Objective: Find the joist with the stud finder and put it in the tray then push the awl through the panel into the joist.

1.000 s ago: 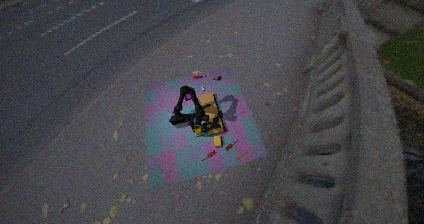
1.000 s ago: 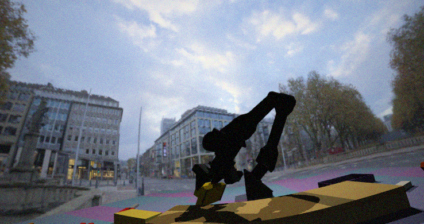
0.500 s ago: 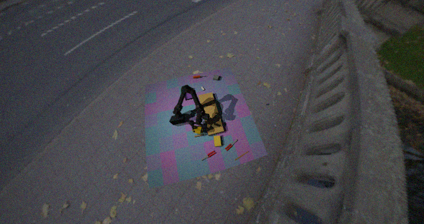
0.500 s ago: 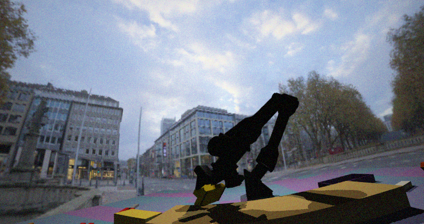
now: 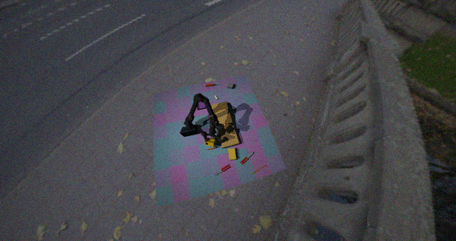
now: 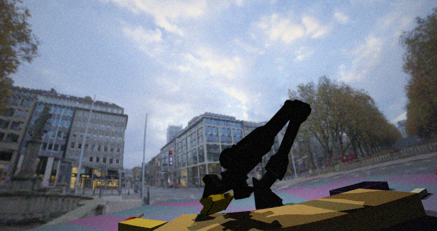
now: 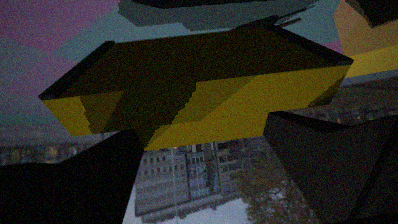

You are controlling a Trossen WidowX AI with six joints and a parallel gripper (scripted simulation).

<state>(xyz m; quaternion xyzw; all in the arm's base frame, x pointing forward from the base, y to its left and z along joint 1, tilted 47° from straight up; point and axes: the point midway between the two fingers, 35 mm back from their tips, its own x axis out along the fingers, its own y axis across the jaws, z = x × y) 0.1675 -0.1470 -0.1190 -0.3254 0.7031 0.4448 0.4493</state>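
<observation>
Right now my gripper tip is 70 mm above the awl, 40 mm to the left of it and 30 mm short of it. Round my gripper tip: yellow block: 180 mm ahead, 160 mm to the right, 60 mm below; then yellow stud finder: 10 mm to the left, 10 mm below, 10 mm behind; then purple tray: 530 mm to the left, 70 mm below, 20 mm ahead.
</observation>
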